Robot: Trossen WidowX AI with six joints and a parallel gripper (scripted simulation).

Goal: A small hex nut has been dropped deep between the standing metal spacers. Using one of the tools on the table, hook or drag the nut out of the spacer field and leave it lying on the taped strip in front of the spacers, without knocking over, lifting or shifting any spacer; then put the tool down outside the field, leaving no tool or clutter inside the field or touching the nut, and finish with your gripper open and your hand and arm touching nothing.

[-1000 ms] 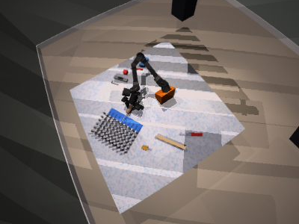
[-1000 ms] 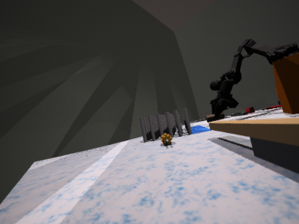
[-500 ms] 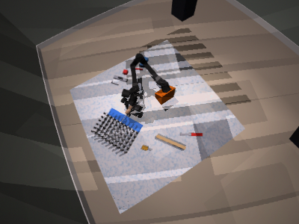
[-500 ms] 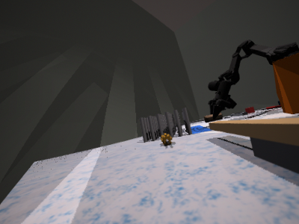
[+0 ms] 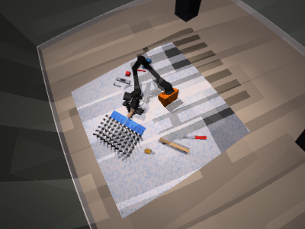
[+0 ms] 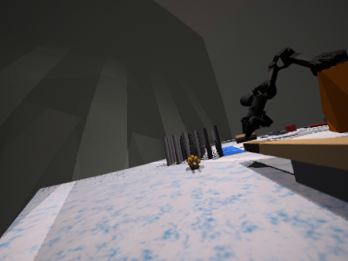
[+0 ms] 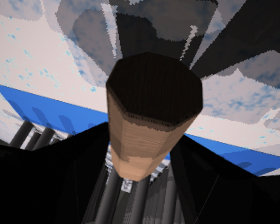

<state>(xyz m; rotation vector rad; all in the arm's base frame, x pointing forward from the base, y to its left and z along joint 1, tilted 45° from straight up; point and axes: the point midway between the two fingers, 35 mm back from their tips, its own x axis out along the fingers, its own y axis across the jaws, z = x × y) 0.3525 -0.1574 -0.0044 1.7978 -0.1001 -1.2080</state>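
The blue taped strip lies 8 cm ahead of my gripper tip, 4 cm to the left of it and 3 cm below it. Also, from my gripper tip: yellow knobbly object: 37 cm to the left, 7 cm ahead, 2 cm below; then red cube: 40 cm to the right, 23 cm behind, 2 cm below; then grey bar: 37 cm to the right, 14 cm behind, 2 cm below.
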